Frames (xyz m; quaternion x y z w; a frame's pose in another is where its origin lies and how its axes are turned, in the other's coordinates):
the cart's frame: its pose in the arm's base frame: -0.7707 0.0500 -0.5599 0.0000 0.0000 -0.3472 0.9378
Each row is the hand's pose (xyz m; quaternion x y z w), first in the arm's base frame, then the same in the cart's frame.
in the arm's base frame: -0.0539 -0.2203 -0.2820 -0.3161 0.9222 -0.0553 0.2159
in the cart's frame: 0.7200 0.2616 0.2779 -0.6166 0.7551 0.0231 0.2217
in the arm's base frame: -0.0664 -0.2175 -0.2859 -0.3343 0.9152 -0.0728 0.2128
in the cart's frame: 0.7087 0.2556 0.2740 -0.6313 0.7422 0.0056 0.2248
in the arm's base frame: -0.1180 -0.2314 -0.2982 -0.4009 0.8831 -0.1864 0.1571
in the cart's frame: 0.6786 0.2115 0.2617 -0.6826 0.6890 -0.1203 0.2120
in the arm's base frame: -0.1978 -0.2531 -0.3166 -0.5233 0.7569 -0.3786 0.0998
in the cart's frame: 0.6322 0.1430 0.2433 -0.7535 0.5281 -0.3204 0.2250
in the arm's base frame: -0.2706 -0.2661 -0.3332 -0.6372 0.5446 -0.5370 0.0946
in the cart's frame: 0.5854 0.0858 0.2267 -0.7867 0.2895 -0.4708 0.2752
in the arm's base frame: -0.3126 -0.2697 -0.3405 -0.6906 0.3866 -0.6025 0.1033
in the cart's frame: 0.5558 0.0557 0.2194 -0.7818 0.1228 -0.5291 0.3061
